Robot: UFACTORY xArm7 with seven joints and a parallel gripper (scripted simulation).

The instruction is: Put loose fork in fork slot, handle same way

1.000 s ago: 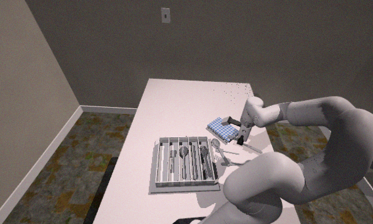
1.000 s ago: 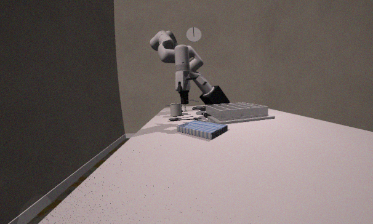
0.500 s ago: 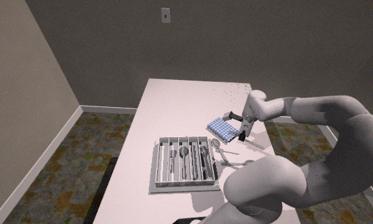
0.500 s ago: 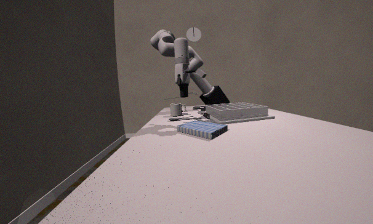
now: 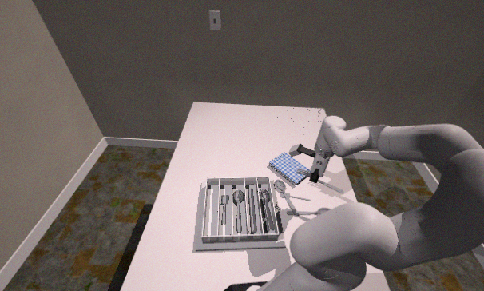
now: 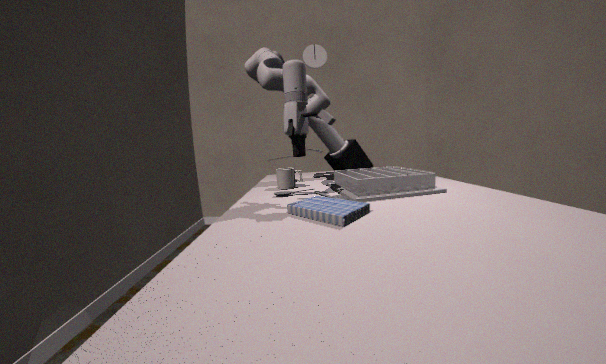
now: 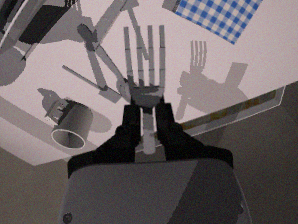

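Right now my hand is 80 mm past the tray, 310 mm to the right of it and 110 mm above it. The rest, counted from my hand: mug 230 mm behind, 50 mm to the right, 130 mm below.
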